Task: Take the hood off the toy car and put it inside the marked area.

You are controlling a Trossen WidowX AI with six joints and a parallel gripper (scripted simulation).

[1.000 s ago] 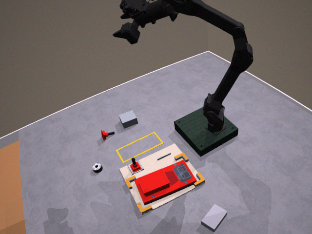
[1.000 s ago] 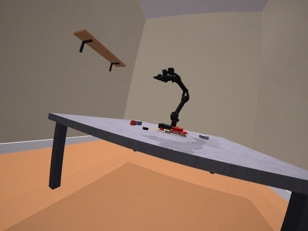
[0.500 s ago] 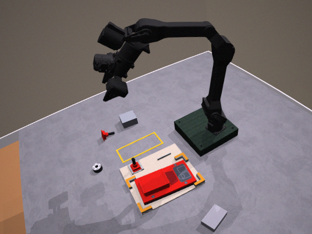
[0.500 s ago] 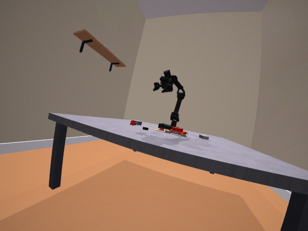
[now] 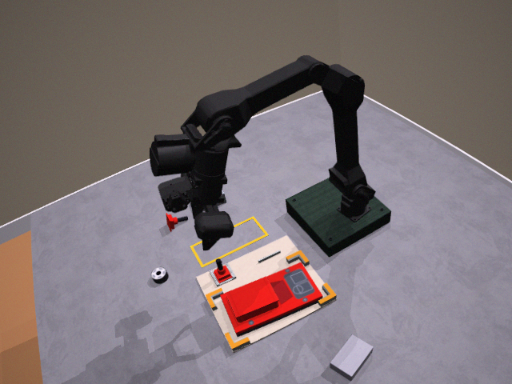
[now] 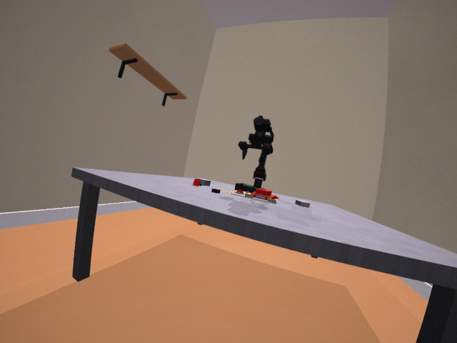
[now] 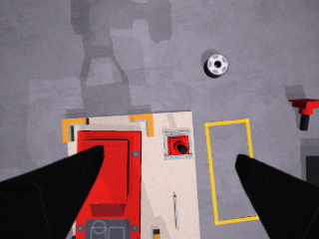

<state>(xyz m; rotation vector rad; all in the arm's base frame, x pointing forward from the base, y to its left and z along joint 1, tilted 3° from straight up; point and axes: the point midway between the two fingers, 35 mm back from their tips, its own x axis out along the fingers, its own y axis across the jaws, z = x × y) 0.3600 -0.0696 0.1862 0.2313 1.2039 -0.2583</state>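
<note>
The hood is 150 mm below my gripper tip, 100 mm to the left of it and 30 mm behind it. From my gripper tip the other things lie so: white wheel (180 mm below, 130 mm to the right, 100 mm ahead).
</note>
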